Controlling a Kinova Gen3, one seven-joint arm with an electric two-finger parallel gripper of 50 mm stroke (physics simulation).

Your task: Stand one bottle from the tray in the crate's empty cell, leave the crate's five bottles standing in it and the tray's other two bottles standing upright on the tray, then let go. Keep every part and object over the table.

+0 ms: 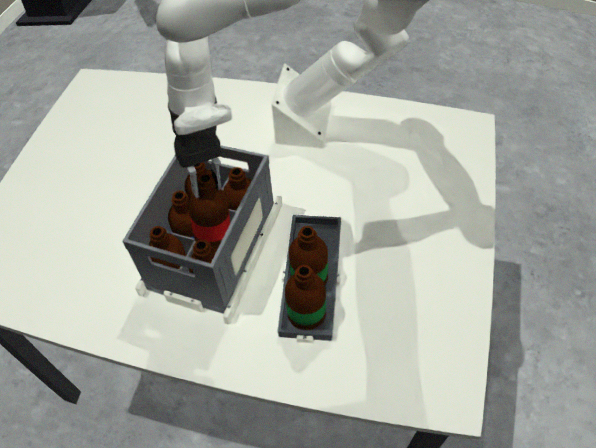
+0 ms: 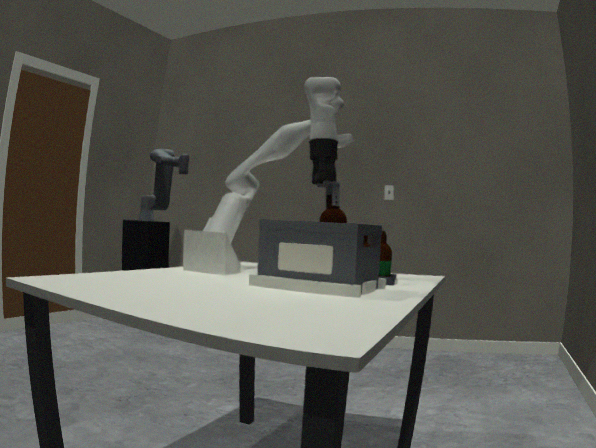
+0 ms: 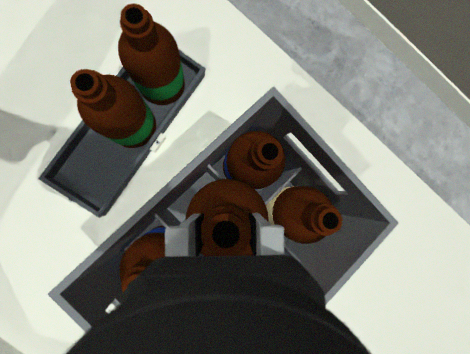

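Pixels of known places: gripper, between the fingertips: (image 1: 206, 189) (image 2: 332, 206) (image 3: 226, 227); arm's base, origin of its link: (image 1: 297, 100) (image 2: 214, 244).
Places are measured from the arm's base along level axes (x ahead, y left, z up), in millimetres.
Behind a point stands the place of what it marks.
Observation:
My gripper (image 1: 206, 181) @(x 409, y -78, z 130 mm) (image 2: 335, 202) @(x 409, y -78, z 130 mm) (image 3: 226, 227) @(x 409, y -78, z 130 mm) is shut on the neck of a brown bottle with a red label (image 1: 210, 215) @(x 444, y -65, z 102 mm) (image 2: 333, 215) @(x 422, y -113, z 106 mm) (image 3: 227, 200) @(x 425, y -66, z 123 mm). That bottle is upright and partly inside the grey crate (image 1: 175, 282) @(x 527, y -132, z -15 mm) (image 2: 367, 260) @(x 526, y -137, z -4 mm) (image 3: 343, 168) @(x 522, y -139, z 86 mm), in the middle cell on the tray side. Its shoulder is above the rim; its base is hidden. The crate's bottles stand around it, lower, among them a front left one (image 1: 162, 245) @(x 490, y -156, z 51 mm), a front right one (image 1: 202, 252) @(x 503, y -68, z 70 mm) (image 3: 257, 160) @(x 478, y -70, z 64 mm) and a back right one (image 1: 237, 187) @(x 328, y -53, z 47 mm). Two green-labelled bottles (image 1: 308, 252) @(x 446, y 112, z 34 mm) (image 3: 150, 55) @(x 500, y 99, z 33 mm) stand upright on the tray (image 1: 325, 227) @(x 300, y 117, z -83 mm) (image 3: 95, 170) @(x 338, y 102, z -84 mm).
The crate and tray are side by side on the white table (image 1: 425, 350) @(x 550, y 354, z -89 mm) (image 2: 200, 300) @(x 273, y -513, z -89 mm), with low pale blocks (image 1: 184, 300) @(x 539, y -120, z -60 mm) along the crate's base. The arm's base (image 1: 300, 125) @(x 65, y 19, z -19 mm) (image 2: 205, 252) @(x -4, y -49, z -23 mm) stands behind them. Thin dividers and the crate's walls surround the held bottle.

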